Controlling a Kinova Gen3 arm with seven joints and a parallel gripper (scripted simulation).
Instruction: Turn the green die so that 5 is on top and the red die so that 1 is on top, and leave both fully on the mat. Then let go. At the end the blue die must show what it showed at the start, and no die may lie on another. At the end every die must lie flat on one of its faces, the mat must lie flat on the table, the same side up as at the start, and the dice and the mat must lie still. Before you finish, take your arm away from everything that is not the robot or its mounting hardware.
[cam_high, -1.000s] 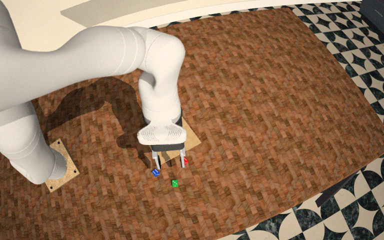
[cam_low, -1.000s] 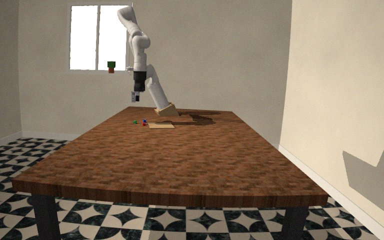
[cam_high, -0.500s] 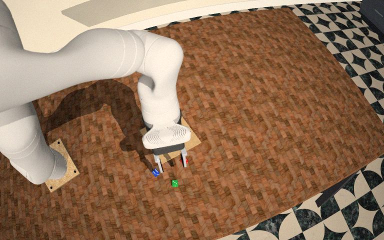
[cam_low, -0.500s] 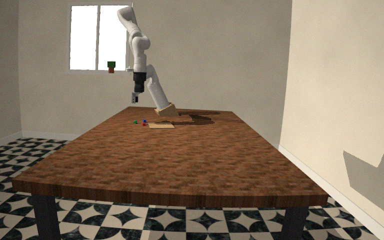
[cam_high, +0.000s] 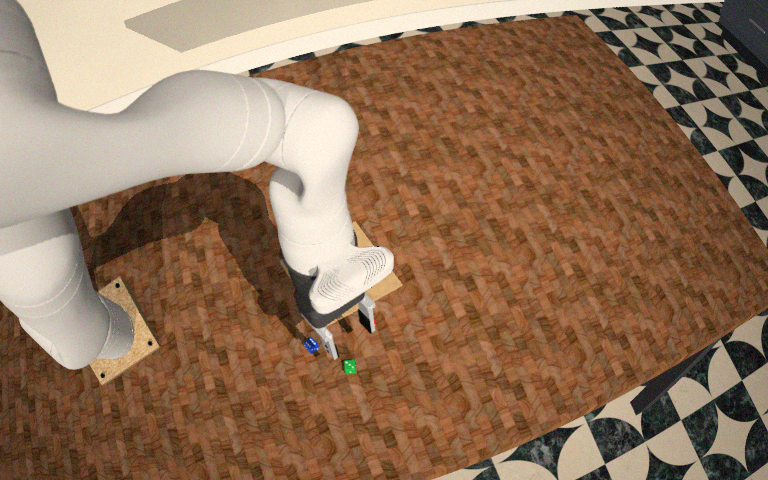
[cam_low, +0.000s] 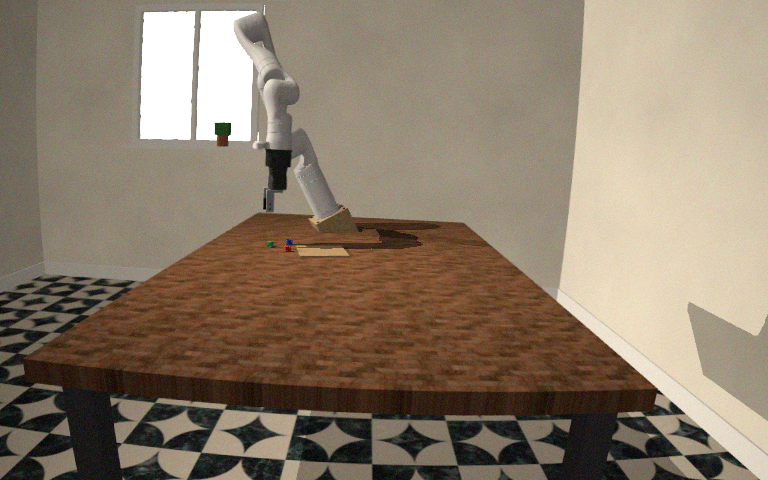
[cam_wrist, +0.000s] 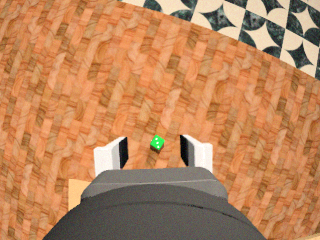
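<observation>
Now: hand 10 mm to the right of the green die and 120 mm above it. Also, from my hand: tan mat (60 mm ahead, 160 mm to the left, 130 mm below); then red die (50 mm ahead, 60 mm to the left, 120 mm below); then blue die (40 mm behind, 60 mm to the left, 120 mm below).
</observation>
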